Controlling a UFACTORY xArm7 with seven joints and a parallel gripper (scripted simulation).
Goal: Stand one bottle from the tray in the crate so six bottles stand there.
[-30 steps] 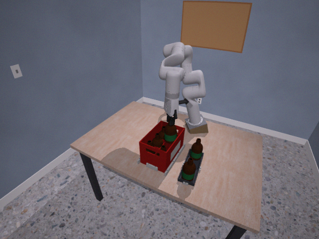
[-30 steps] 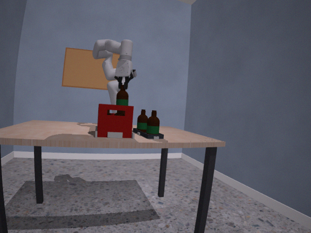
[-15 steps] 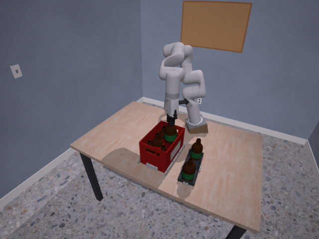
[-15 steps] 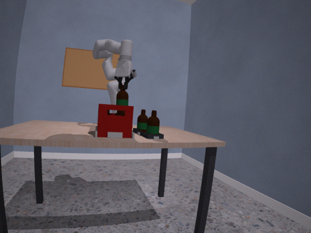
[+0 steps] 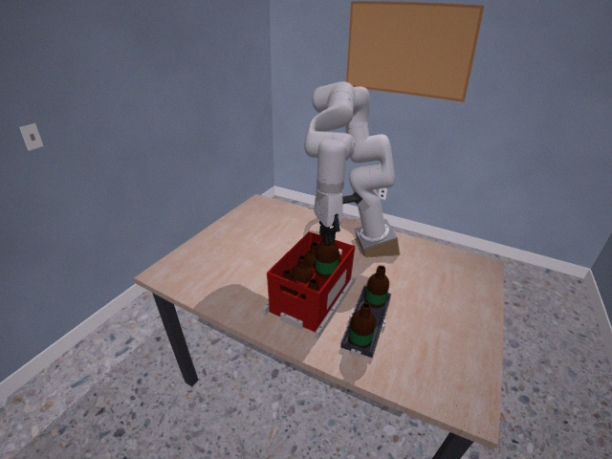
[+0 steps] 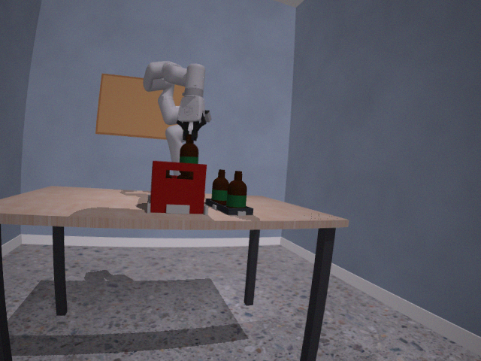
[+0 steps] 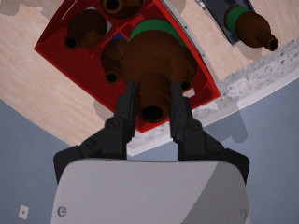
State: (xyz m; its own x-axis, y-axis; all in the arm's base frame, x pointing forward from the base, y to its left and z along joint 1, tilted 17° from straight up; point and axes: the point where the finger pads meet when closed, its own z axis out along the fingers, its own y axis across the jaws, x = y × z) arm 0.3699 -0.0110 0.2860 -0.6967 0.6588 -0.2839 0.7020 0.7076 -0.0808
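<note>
Right now the red crate is 20 cm below my hand and 4 cm to the right of it.
</note>
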